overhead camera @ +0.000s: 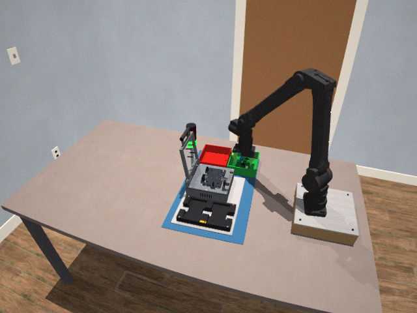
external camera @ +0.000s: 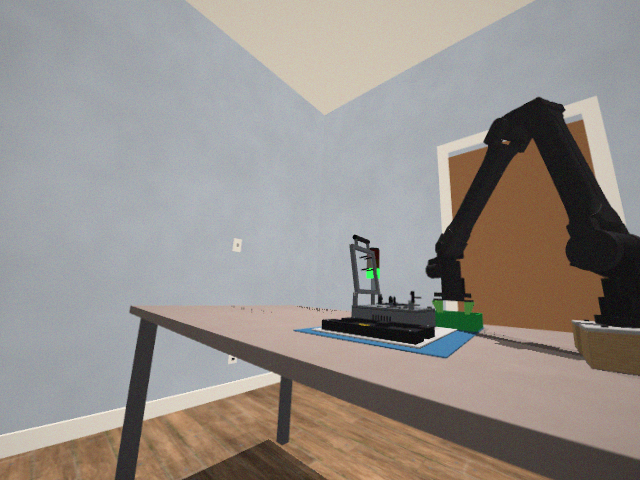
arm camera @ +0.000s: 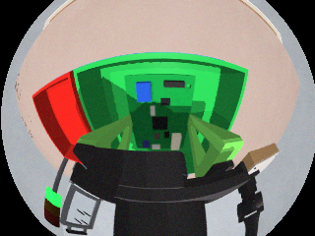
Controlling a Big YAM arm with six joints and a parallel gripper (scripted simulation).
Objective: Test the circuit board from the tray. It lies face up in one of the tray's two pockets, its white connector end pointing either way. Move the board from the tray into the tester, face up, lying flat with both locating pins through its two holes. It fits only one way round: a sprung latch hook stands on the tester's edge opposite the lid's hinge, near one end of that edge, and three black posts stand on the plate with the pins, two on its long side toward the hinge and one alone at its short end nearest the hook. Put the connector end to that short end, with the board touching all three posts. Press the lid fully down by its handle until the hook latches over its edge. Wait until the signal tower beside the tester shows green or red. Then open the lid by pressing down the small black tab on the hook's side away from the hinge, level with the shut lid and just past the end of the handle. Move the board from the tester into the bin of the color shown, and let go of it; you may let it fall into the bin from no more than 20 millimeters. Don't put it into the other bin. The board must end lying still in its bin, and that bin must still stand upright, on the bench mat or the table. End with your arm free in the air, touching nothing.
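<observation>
My gripper is now right at the green bin. From my hand the other things lie so: red bin 15 cm ahead; then tester plate 12 cm ahead, 20 cm to the left, 5 cm above; then green circuit board right at my hand.
</observation>
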